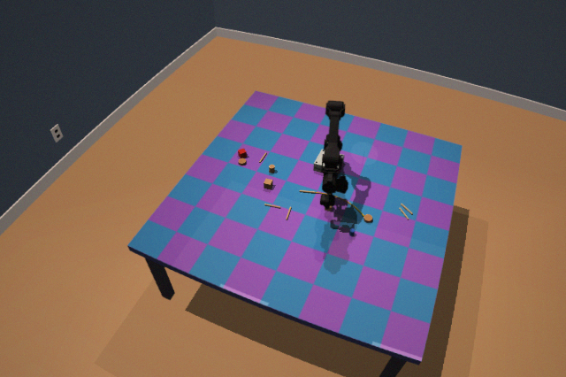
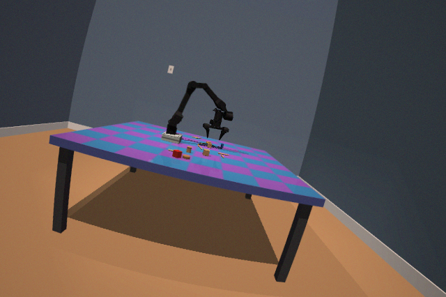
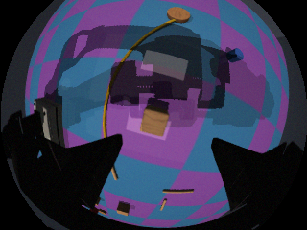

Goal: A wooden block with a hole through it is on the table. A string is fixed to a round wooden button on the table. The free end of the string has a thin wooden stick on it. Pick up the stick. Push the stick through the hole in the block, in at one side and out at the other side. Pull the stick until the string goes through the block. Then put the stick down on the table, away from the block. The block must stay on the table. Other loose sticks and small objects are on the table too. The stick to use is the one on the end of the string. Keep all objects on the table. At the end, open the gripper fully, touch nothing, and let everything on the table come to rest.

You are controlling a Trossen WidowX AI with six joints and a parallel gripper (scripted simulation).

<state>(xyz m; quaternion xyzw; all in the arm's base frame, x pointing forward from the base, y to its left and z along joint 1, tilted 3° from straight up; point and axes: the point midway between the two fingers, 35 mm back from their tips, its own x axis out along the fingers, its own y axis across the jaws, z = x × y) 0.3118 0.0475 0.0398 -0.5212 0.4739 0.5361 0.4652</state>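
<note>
Now: the thin wooden stick 90 mm behind my gripper tip, 100 mm to the right of it and 60 mm below it. The rest, counted from my gripper tip: wooden cylinder: 180 mm behind, 320 mm to the right, 50 mm below; blue object: 100 mm ahead, 130 mm to the left, 50 mm below; round wooden button: 190 mm to the left, 60 mm below.
</note>
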